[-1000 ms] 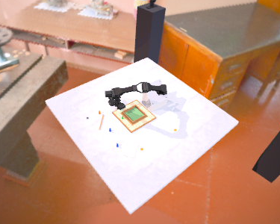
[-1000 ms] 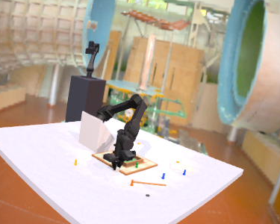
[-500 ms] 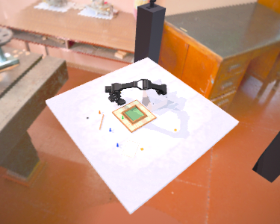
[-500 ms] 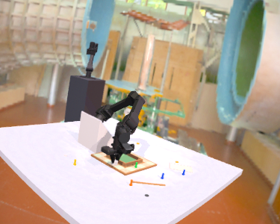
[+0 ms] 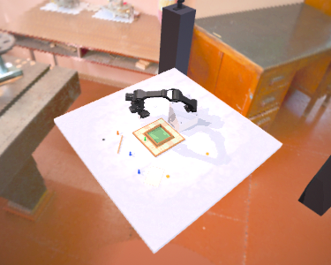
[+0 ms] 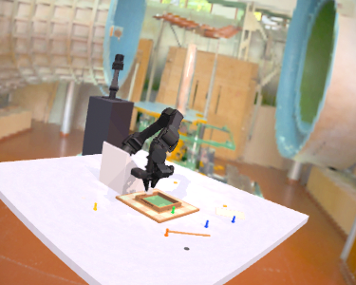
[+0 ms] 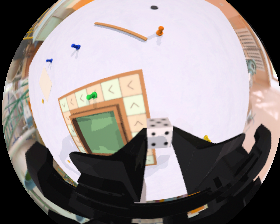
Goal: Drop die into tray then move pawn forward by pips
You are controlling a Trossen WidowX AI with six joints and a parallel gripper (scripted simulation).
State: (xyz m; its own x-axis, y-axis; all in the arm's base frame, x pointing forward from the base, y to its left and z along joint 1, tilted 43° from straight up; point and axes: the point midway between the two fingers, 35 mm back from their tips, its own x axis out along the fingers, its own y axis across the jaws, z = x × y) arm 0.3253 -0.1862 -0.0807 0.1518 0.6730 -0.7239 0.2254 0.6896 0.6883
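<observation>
My gripper tip is 6 cm short of the green pawn, 12 cm to the right of it and 10 cm above it. The rest, counted from my gripper tip: white die: right at my gripper tip; then green tray: 4 cm behind, 16 cm to the left, 12 cm below; then yellow pawn: 16 cm behind, 15 cm to the right, 11 cm below.
</observation>
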